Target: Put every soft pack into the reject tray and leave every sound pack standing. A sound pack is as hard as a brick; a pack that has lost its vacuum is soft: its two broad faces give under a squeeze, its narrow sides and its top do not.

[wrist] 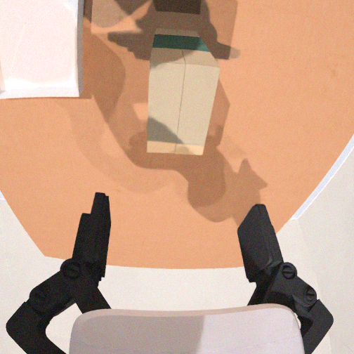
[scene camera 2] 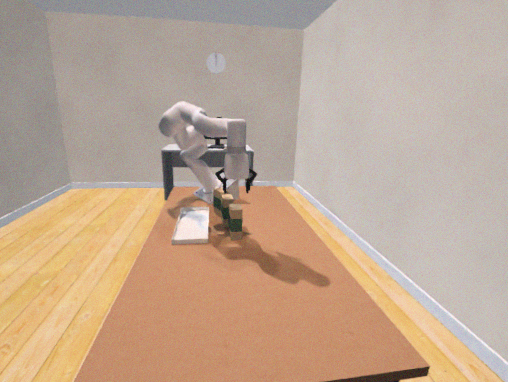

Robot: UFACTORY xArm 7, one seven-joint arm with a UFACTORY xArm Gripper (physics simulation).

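Places are measured from the arm's base along level axes (x ahead, y left, z up), in centimetres.
Pixels of known places: gripper, fingertip midpoint: [scene camera 2: 236, 192]; arm's base, origin of the base link: [scene camera 2: 212, 186].
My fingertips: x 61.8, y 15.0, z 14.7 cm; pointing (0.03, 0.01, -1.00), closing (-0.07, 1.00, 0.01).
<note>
For each thing: its top centre in the pictures, then the offset to it from my fingertips. Level surfaces: height alone.
- nearest pack, middle of its top: [scene camera 2: 232, 219] dy -1.5, dx -2.2, dz -13.2 cm
- middle pack, middle of its top: [scene camera 2: 224, 204] dy -5.4, dx -16.5, dz -11.2 cm
- far pack, middle of its top: [scene camera 2: 218, 197] dy -9.0, dx -28.6, dz -11.2 cm
- white reject tray, middle of its top: [scene camera 2: 193, 220] dy -20.8, dx -15.2, dz -19.1 cm
- brown table, its level: dz -21.3 cm
Three tan packs with green bands stand in a row right of the tray in the scene view: the nearest pack [scene camera 2: 236, 223], a middle pack [scene camera 2: 226, 209] and a far pack [scene camera 2: 218, 200], partly hidden. One pack [wrist: 182, 107] shows from above in the wrist view, upright, with its pale top towards the gripper. My gripper [scene camera 2: 236, 191] [wrist: 180, 213] is wide open and empty, raised above the row and apart from the packs. The white reject tray [scene camera 2: 190, 241] [wrist: 80, 60] lies to the left; no pack shows in it. Softness cannot be seen.
The brown table [scene camera 2: 235, 310] [wrist: 300, 100] extends around the tray and packs. A dark brown shape [wrist: 177, 5] is cut off at the top of the wrist view. A grey desk [scene camera 2: 168, 172] stands behind the arm. The arm's shadow falls across the table.
</note>
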